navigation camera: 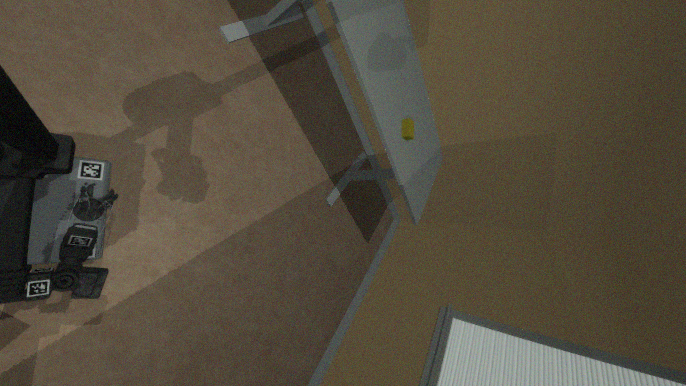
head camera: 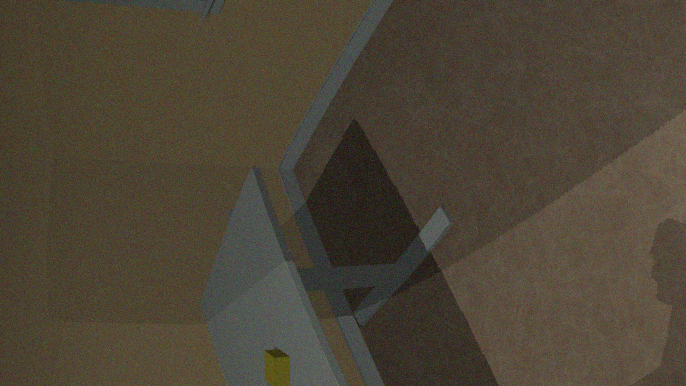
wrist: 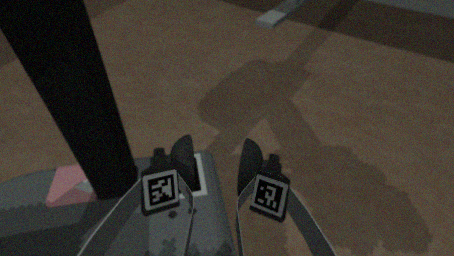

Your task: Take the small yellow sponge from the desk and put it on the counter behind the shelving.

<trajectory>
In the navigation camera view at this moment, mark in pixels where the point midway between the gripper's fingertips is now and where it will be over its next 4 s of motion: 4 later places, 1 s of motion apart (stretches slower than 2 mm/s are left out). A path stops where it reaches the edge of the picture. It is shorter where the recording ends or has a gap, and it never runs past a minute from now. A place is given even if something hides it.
The gripper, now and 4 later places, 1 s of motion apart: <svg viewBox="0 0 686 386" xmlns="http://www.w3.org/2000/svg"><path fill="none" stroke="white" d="M102 187L161 191L240 197L266 198L256 198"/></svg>
</trajectory>
